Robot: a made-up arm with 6 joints.
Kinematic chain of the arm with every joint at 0, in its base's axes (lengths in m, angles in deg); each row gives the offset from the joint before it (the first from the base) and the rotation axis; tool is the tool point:
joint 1: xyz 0 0 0.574 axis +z
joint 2: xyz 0 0 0 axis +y
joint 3: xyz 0 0 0.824 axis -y
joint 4: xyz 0 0 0 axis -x
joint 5: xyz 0.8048 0 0 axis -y
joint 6: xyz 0 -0.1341 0 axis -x
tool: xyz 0 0 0
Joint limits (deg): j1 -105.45..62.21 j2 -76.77..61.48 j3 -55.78..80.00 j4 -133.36..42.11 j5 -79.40..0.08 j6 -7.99..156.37
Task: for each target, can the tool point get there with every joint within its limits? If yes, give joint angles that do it. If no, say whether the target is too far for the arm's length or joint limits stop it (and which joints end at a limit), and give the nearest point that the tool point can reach.
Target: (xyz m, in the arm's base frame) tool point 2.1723 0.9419 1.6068
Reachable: no: too far | nearest point 1.3595 0.5895 1.2618 | short by 0.951 m
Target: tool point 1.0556 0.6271 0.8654
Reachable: yes | joints 34.40 37.30 18.34 -53.95 -24.73 97.54
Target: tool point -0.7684 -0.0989 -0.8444
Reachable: no: joint limits stop it (at a limit: joint 1, joint 2) | nearest point -0.2733 -0.4854 0.1838 | short by 1.205 m
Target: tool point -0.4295 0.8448 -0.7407
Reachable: no: joint limits stop it (at a limit: joint 1, joint 2, joint 4) | nearest point 0.2172 0.6096 0.1611 | short by 1.134 m
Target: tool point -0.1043 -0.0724 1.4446
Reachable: yes | joints -50.23 -57.45 -22.28 -19.37 -46.73 76.82
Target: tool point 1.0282 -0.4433 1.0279
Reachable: yes | joints -17.09 25.85 0.94 24.97 -54.74 140.64
